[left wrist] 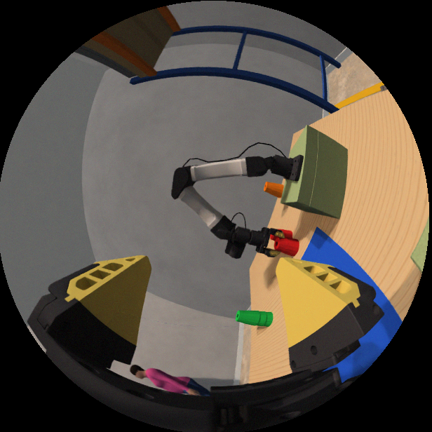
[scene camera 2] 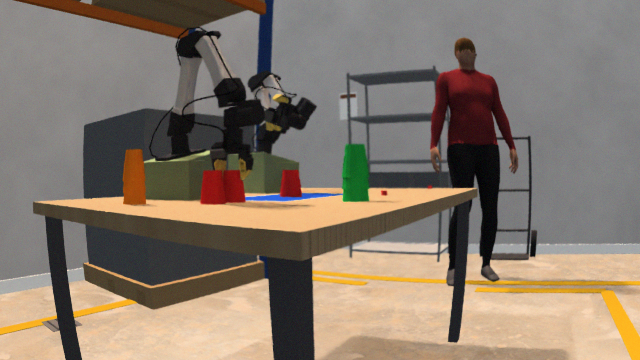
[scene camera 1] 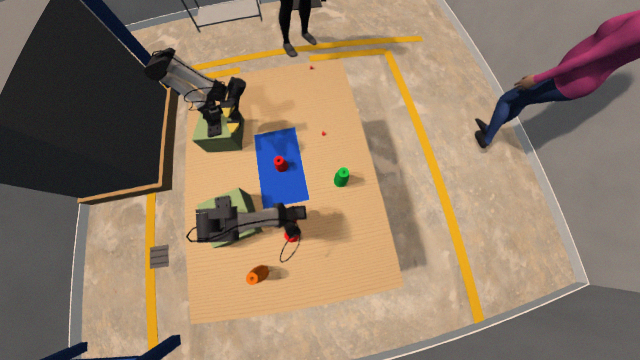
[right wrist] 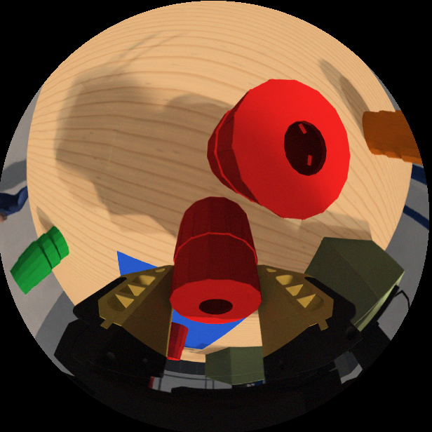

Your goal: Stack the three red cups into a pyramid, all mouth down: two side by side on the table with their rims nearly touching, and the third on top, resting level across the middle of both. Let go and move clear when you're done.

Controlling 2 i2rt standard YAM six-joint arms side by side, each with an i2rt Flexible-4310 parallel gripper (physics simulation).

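Frame: origin at the left arm's base, x back, y right, z up, level; metres.
Where they show: left gripper, fingertip midpoint: [scene camera 2: 270,110] [scene camera 1: 229,125]; right gripper, fingertip midpoint: [scene camera 2: 232,180]; left arm's base, link origin: [scene camera 1: 214,122]; right arm's base, link origin: [scene camera 2: 181,156].
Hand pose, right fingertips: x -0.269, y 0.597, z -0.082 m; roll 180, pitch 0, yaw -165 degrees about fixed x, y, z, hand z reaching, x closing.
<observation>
Each offset is from my right fingertips to the top centre of the thing. Level surfaces: height alone.
One red cup {dx -0.004, dy +0.002, dz +0.028 m} [scene camera 2: 235,188] [left wrist: 286,246] [right wrist: 215,260] stands mouth down on the table, between the closed-in fingers of my right gripper [scene camera 2: 232,169] [right wrist: 215,271]. The right arm hides most of it in scene camera 1. A second red cup [scene camera 1: 291,237] [scene camera 2: 212,188] [right wrist: 265,115] stands mouth down close beside it; in the right wrist view their tops are apart. The third red cup {dx -0.028, dy -0.300, dz +0.028 m} [scene camera 1: 280,164] [scene camera 2: 290,184] [right wrist: 177,341] stands mouth down on the blue mat {dz -0.061 m} [scene camera 1: 290,190] [scene camera 2: 265,198]. My left gripper [scene camera 1: 231,119] [scene camera 2: 276,113] [left wrist: 213,265] is open and empty, raised near its base.
A green cup stack {dx -0.316, dy -0.133, dz +0.092 m} [scene camera 1: 341,177] [scene camera 2: 355,172] [left wrist: 255,318] stands right of the mat in scene camera 1. An orange cup stack {dx +0.208, dy +0.226, dz +0.092 m} [scene camera 1: 257,275] [scene camera 2: 134,176] [right wrist: 392,136] stands near the lower table end. Two small red bits {dx -0.310, dy -0.432, dz -0.045 m} [scene camera 1: 323,133] {dx -0.375, dy -0.964, dz -0.045 m} [scene camera 1: 311,67] lie beyond the mat.
</observation>
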